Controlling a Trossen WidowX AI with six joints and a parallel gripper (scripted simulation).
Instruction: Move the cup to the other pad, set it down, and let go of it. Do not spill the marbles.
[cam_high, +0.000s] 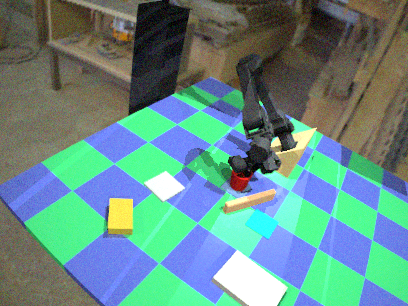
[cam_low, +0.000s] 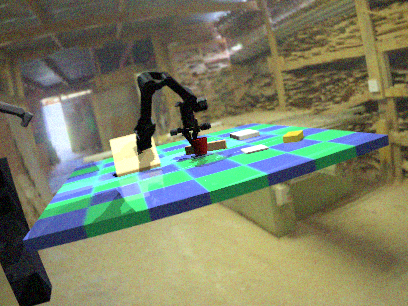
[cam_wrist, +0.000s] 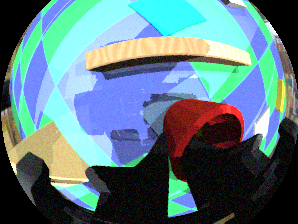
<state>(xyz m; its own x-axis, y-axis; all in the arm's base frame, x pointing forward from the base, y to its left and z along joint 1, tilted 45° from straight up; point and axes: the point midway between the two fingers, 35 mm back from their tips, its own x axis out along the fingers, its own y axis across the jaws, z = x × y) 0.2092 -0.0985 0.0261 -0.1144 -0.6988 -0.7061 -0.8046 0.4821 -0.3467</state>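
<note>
Now: gripper tip 120 mm short of the cyan pad, 120 mm to the right of it and 50 mm above it. The rest, counted from my gripper tip: red cup 20 mm ahead, 20 mm to the right; wooden block 70 mm ahead, 50 mm to the left, 30 mm below; pale blue pad 20 mm ahead, 20 mm to the right, 50 mm below.
</note>
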